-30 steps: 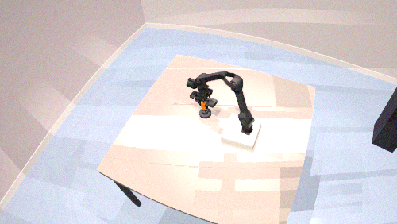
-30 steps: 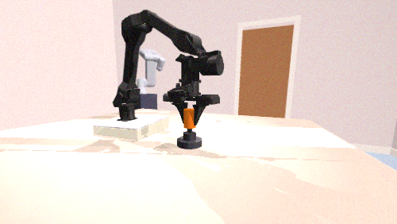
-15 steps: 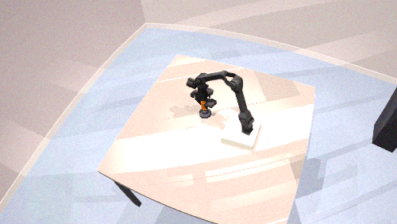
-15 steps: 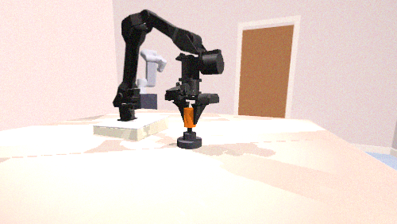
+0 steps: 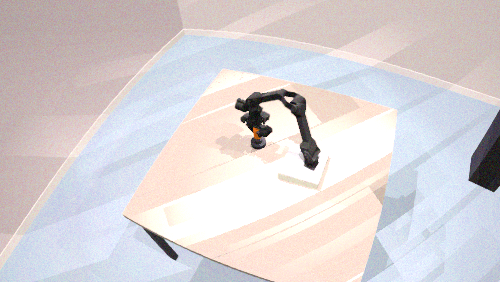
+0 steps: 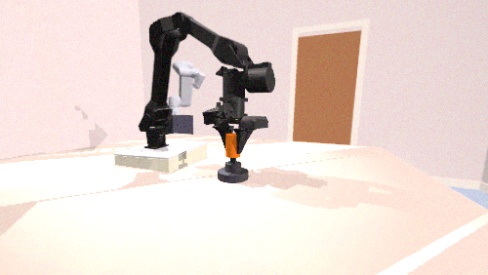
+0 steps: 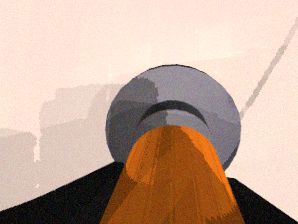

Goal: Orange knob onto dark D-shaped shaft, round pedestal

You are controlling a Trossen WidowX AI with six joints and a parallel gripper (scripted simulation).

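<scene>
My gripper tip is 20 mm below the orange knob. From my gripper tip the other things lie so: pedestal (40 mm below).
</scene>
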